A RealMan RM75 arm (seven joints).
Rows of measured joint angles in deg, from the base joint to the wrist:
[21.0, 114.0, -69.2, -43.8, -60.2, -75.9, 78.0]
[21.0, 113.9, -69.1, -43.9, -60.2, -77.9, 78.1]
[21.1, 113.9, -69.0, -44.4, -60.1, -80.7, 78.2]
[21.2, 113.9, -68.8, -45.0, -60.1, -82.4, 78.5]
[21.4, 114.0, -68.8, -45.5, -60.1, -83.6, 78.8]
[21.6, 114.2, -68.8, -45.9, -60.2, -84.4, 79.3]
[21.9, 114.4, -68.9, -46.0, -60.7, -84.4, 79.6]
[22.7, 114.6, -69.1, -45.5, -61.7, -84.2, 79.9]
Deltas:
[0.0, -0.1, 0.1, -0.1, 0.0, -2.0, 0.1]
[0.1, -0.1, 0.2, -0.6, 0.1, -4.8, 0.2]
[0.2, -0.1, 0.4, -1.2, 0.1, -6.5, 0.5]
[0.4, 0.0, 0.4, -1.7, 0.1, -7.7, 0.8]
[0.6, 0.2, 0.4, -2.1, 0.0, -8.5, 1.3]
[0.9, 0.4, 0.3, -2.2, -0.5, -8.5, 1.6]
[1.7, 0.6, 0.1, -1.7, -1.5, -8.3, 1.9]

